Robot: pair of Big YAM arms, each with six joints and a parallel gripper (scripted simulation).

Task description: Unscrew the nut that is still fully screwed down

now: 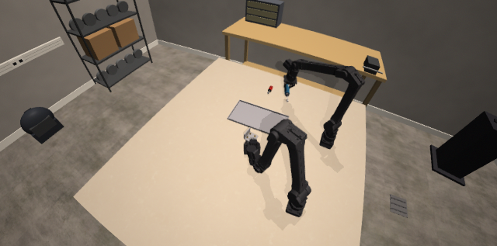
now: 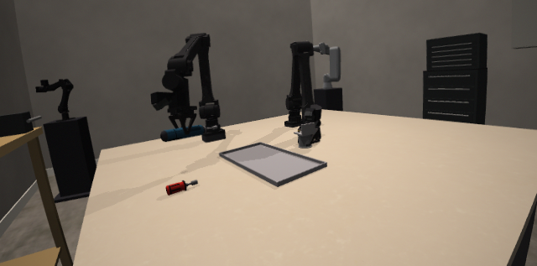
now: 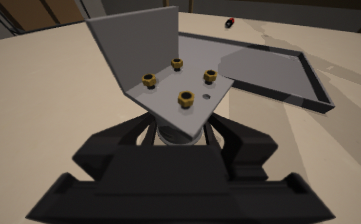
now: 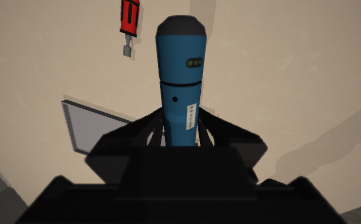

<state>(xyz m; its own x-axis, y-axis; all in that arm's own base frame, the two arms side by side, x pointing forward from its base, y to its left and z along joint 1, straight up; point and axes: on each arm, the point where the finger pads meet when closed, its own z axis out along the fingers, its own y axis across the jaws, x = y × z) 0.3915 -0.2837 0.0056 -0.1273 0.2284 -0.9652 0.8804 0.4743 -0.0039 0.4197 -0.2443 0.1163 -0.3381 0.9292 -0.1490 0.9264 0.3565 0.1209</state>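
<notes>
My left gripper is now 1 cm below the joint module. From my left hand the other things lie so: red-handled tool 17 cm ahead, 55 cm to the right, 1 cm below; bracket 5 cm above; grey tray 7 cm ahead, 22 cm to the right, 2 cm below.
</notes>
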